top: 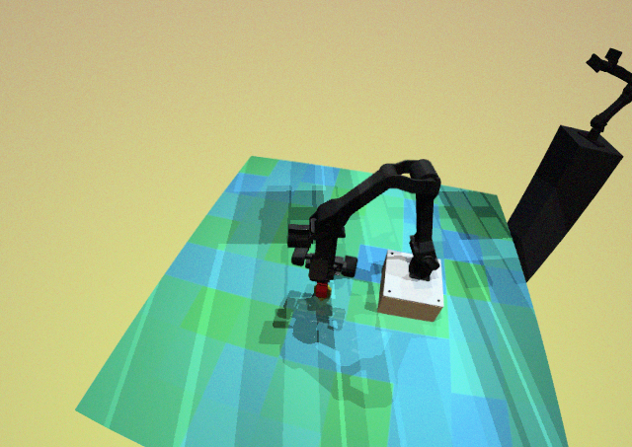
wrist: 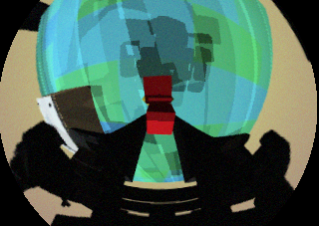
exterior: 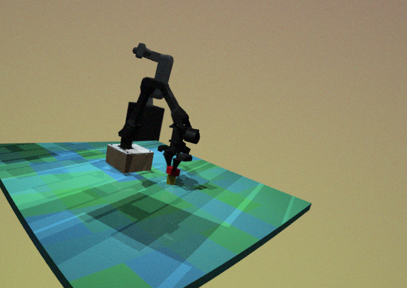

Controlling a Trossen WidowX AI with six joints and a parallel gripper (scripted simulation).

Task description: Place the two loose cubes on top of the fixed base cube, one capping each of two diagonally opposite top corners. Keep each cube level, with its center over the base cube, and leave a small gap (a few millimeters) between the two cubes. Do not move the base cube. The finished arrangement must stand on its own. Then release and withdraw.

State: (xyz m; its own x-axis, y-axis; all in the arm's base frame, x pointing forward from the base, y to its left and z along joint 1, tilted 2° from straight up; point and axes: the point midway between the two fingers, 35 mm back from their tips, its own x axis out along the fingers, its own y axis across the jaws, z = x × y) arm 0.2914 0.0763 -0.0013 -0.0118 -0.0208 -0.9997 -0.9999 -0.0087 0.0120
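Now: the yellow base cube 5 cm below my gripper tip and 2 cm to the left of it.
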